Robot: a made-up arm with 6 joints. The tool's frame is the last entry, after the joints.
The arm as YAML. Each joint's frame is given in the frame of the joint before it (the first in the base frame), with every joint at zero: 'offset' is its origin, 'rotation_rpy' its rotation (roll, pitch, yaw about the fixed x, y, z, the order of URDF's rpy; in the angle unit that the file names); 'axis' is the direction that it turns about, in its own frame. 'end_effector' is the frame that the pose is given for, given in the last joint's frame.
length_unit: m
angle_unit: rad
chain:
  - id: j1
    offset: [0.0, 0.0, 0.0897]
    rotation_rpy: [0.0, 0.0, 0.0]
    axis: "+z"
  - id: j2
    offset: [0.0, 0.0, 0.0]
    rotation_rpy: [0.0, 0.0, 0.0]
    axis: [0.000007, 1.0, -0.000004]
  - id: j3
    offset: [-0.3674, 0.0, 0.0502]
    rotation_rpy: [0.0, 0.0, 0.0]
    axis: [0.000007, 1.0, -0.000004]
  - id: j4
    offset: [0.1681, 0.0, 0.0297]
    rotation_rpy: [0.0, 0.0, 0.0]
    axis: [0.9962, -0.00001, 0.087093]
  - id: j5
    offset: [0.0, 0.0, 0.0]
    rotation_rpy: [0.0, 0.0, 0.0]
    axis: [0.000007, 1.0, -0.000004]
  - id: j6
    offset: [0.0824, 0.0, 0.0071]
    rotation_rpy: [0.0, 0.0, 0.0]
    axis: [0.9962, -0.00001, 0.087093]
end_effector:
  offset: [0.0, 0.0, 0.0]
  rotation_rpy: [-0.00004, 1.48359, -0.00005]
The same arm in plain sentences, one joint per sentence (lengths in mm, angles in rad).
The arm has six revolute joints in a row. What follows holds with every joint at zero, and every direction is one of the base frame's. Joint 1 sits 89.7 mm along +z from the base frame's origin and turns about +z. Joint 2 sits at the same point as joint 1 and turns about +y. Joint 3 sits 367.4 mm along -x and 50.2 mm along +z from joint 2 and turns about +y. Joint 4 sits 168.1 mm along +x and 29.7 mm along +z from joint 3 and turns about the direction (0.9962, 0, 0.0871). Joint 5 sits at the same point as joint 4 and turns about +y. Joint 6 sits 82.4 mm along +x and 7.1 mm along +z from joint 5 and turns about the direction (0.9962, 0, 0.0871). The tool frame, which is the frame that the pose is given for, sits at the same point as joint 6; its axes are the base frame's turned by roll 0, pitch 1.4836 and yaw -0.0001 rad (as in URDF: about the fixed x, then y, then z).
